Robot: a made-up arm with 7 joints.
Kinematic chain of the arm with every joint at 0, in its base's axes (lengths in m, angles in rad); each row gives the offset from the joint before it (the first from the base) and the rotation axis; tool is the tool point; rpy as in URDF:
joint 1: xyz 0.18 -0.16 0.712 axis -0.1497 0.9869 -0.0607
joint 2: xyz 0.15 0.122 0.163 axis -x
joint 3: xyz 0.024 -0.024 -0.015 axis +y
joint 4: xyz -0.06 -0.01 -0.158 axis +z
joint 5: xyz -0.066 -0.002 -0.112 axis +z
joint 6: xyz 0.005 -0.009 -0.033 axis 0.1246 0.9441 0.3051
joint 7: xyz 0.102 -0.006 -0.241 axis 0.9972 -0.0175 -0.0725
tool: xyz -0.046 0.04 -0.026 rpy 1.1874 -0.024 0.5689
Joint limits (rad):
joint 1: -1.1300..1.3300
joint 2: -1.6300..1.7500
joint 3: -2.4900..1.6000
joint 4: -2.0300..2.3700
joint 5: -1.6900..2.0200
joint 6: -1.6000..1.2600
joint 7: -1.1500..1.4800
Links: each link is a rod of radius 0.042 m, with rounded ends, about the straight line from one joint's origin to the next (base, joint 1, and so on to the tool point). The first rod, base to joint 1, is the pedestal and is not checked.
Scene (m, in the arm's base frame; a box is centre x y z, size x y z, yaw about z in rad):
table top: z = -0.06
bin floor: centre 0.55 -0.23 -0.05 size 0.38 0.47 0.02 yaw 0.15
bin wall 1: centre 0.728 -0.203 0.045 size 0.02 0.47 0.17 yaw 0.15
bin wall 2: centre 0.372 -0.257 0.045 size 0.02 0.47 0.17 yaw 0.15
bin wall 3: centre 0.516 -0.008 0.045 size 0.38 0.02 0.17 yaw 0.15
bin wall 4: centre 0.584 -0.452 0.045 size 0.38 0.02 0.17 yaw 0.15
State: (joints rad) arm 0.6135 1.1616 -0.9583 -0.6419 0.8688 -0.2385 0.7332
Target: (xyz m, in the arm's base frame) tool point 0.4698 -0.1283 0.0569
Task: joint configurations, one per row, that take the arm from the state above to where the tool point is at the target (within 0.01 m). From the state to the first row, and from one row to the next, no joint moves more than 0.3 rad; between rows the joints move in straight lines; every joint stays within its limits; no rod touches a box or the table.
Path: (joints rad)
1: 0.8425 1.1316 -1.1649 -0.6511 0.9004 -0.2461 0.6934
2: 1.0716 1.1015 -1.3715 -0.6603 0.9319 -0.2536 0.6537
3: 1.3006 1.0715 -1.5781 -0.6695 0.9635 -0.2612 0.6139

